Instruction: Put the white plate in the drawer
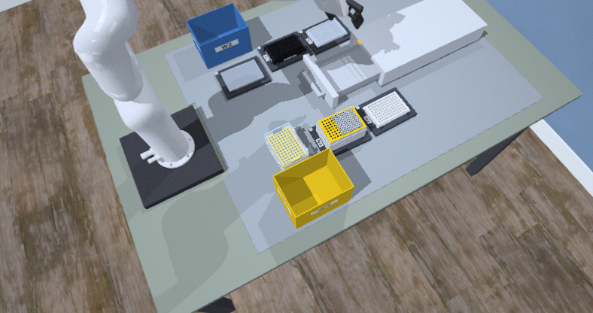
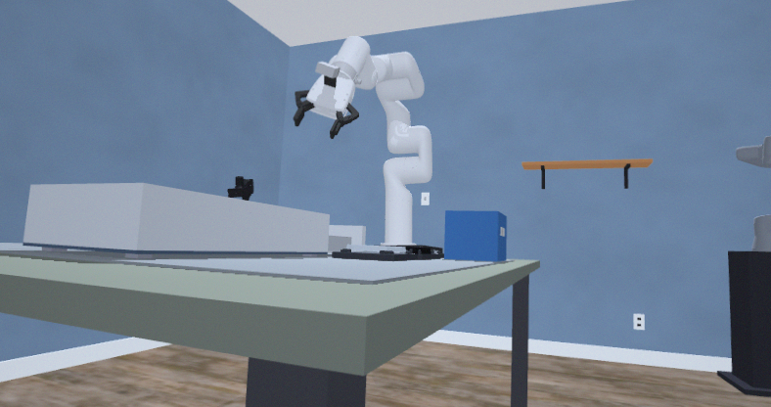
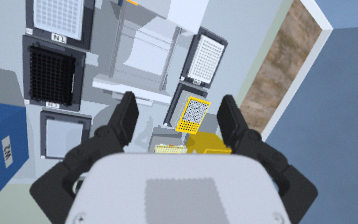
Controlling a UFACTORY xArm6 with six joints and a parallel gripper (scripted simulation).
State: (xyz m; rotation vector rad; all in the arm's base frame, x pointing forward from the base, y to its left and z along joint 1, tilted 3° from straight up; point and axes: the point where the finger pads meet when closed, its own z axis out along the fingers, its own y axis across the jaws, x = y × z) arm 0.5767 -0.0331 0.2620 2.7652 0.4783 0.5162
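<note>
The white plate is 8 cm ahead of my hand, 17 cm to the right of it and 28 cm below it. Also, from my hand: drawer 6 cm ahead, 2 cm to the left, 28 cm below; cooler CD 20 cm ahead, 1 cm to the left, 27 cm below; yellow tip rack 11 cm behind, 17 cm to the right, 25 cm below.
</note>
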